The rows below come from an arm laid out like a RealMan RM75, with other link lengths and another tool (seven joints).
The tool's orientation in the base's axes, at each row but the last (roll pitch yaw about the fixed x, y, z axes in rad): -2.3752, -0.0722, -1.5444; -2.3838, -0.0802, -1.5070; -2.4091, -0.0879, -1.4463; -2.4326, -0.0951, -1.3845; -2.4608, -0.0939, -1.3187; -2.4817, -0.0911, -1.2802; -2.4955, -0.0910, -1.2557; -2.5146, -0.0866, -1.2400; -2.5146, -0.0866, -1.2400; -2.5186, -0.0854, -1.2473; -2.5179, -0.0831, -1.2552
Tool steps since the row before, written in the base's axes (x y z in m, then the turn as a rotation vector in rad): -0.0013, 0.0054, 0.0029, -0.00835, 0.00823, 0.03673; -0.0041, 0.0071, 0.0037, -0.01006, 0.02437, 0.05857; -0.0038, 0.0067, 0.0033, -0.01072, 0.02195, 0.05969; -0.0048, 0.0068, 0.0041, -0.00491, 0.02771, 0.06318; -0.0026, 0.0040, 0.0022, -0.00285, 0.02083, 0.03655; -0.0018, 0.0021, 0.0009, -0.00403, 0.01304, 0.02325; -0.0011, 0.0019, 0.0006, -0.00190, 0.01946, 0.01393; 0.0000, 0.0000, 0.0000, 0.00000, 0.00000, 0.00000; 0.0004, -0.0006, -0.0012, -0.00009, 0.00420, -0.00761; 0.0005, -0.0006, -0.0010, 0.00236, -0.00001, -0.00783; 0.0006, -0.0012, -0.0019, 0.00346, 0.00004, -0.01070
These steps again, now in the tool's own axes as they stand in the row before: -0.0052, -0.0014, -0.0032, -0.00578, -0.01997, -0.03247; -0.0070, -0.0003, -0.0056, -0.02019, -0.03534, -0.04969; -0.0068, -0.0004, -0.0049, -0.01778, -0.03524, -0.05101; -0.0071, -0.0005, -0.0059, -0.02201, -0.04292, -0.04957; -0.0043, -0.0005, -0.0030, -0.01736, -0.02603, -0.02827; -0.0024, 0.0002, -0.0016, -0.01148, -0.01486, -0.01935; -0.0021, -0.0001, -0.0009, -0.01775, -0.01277, -0.00992; 0.0000, 0.0000, 0.0000, 0.00000, 0.00000, 0.00000; 0.0006, 0.0006, 0.0011, -0.00464, 0.00321, 0.00661; 0.0006, 0.0004, 0.0010, 0.00009, 0.00278, 0.00769; 0.0012, 0.0010, 0.0017, 0.00014, 0.00360, 0.01065
